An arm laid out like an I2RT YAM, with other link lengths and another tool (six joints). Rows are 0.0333 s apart.
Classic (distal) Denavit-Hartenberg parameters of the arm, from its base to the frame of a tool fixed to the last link. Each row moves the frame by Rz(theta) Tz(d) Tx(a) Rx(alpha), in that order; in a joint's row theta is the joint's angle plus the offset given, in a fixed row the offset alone. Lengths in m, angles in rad.
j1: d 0.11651, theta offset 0, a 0.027, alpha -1.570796
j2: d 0, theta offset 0, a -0.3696, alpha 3.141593
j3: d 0, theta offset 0.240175, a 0.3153, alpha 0
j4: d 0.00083, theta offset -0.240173, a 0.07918, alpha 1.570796
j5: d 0.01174, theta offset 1.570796, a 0, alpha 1.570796
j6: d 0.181, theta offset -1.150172, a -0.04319, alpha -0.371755
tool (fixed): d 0.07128, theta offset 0, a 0, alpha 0
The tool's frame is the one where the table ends.
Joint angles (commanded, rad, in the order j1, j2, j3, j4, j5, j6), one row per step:
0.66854, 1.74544, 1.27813, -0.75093, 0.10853, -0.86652
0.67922, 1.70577, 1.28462, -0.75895, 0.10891, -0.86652
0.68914, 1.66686, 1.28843, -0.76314, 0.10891, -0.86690
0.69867, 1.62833, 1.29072, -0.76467, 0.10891, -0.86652
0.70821, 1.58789, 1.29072, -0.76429, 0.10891, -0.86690
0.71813, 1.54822, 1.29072, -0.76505, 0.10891, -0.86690
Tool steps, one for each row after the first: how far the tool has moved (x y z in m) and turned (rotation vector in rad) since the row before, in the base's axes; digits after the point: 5 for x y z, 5 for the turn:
-0.00220, 0.00458, 0.01957, 0.02352, -0.03002, 0.01054
-0.00257, 0.00393, 0.01849, 0.02421, -0.02992, 0.01027
-0.00290, 0.00345, 0.01793, 0.02528, -0.03013, 0.00919
-0.00363, 0.00279, 0.01800, 0.02624, -0.03121, 0.00987
-0.00453, 0.00223, 0.01742, 0.02546, -0.02943, 0.00992

